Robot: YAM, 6 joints.
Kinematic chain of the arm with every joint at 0, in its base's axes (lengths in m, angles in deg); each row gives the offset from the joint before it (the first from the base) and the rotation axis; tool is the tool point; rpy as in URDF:
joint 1: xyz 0 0 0.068 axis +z
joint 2: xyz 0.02 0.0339 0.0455 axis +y
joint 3: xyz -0.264 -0.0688 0 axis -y
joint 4: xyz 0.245 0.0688 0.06 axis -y
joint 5: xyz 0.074 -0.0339 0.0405 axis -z
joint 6: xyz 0.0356 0 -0.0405 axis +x
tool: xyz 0 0 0 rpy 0 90 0
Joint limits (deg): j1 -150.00..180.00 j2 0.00..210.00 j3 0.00..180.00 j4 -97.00..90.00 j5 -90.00..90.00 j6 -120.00..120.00
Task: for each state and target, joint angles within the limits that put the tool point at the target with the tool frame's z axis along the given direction. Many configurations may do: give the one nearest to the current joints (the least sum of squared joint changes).
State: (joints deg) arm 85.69 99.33 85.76 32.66 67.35 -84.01
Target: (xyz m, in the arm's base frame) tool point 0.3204 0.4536 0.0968 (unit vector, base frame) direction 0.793 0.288 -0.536
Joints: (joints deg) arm 56.62 146.53 110.08 -1.93 30.26 -84.01
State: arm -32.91 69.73 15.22 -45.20 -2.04 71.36
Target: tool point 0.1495 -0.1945 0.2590 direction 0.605 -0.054 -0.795
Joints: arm -56.40 74.04 57.27 -47.69 -28.28 71.36
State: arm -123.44 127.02 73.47 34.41 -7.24 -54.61
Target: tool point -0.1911 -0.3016 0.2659 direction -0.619 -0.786 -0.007
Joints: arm -121.71 90.23 50.41 39.42 6.51 -54.61
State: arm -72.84 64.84 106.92 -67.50 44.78 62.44
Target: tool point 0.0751 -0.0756 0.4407 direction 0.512 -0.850 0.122
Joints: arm -38.56 35.36 61.10 -18.26 20.22 62.44
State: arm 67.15 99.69 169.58 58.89 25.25 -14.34
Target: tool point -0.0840 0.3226 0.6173 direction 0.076 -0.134 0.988
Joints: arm 104.83 125.72 157.85 66.44 2.24 -14.34
